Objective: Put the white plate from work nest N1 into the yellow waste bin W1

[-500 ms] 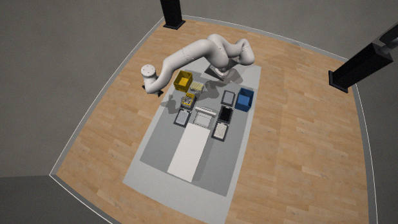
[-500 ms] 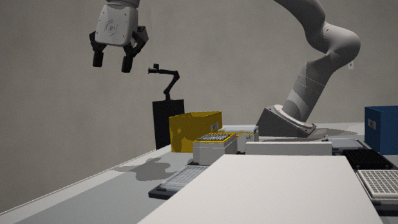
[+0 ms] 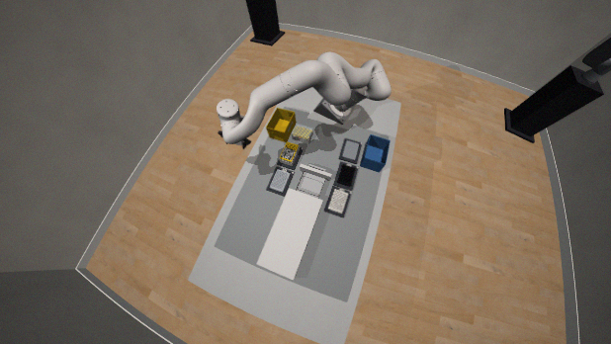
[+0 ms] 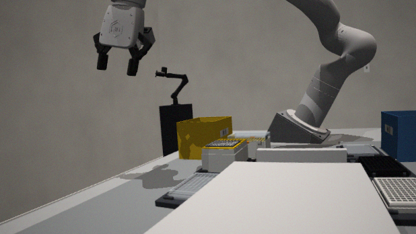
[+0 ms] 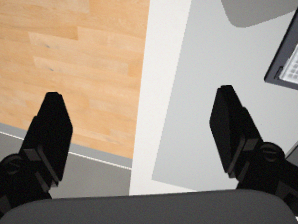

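Right now the white plate is 30 mm behind my hand, 600 mm to the left of it and 260 mm below it. The rest, counted from my hand: yellow-rimmed tip box: 180 mm behind, 190 mm to the left, 220 mm below; then yellow waste bin: 330 mm behind, 50 mm to the left, 240 mm below; then long white cooler: 120 mm ahead, 430 mm to the left, 250 mm below.
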